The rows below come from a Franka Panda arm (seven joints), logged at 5 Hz.
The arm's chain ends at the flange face. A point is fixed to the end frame.
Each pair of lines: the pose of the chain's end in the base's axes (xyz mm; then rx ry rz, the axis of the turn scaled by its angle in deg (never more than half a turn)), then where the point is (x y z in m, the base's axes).
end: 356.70 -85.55 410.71 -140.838 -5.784 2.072
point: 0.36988 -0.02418 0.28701
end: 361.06 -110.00 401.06 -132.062 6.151 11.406
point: 0.35991 -0.03254 0.28600
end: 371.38 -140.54 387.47 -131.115 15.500 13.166
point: 0.36998 -0.06337 0.27222
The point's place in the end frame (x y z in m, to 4 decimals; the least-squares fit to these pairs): 0.0182 0.0313 0.1339
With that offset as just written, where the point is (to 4 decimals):
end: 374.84 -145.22 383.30 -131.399 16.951 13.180
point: 0.3738 -0.0690 0.2674
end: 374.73 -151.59 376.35 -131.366 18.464 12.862
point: 0.3747 -0.0758 0.2601
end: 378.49 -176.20 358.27 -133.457 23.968 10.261
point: 0.3839 -0.1071 0.2381
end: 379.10 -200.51 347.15 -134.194 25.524 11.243
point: 0.3827 -0.1334 0.2258
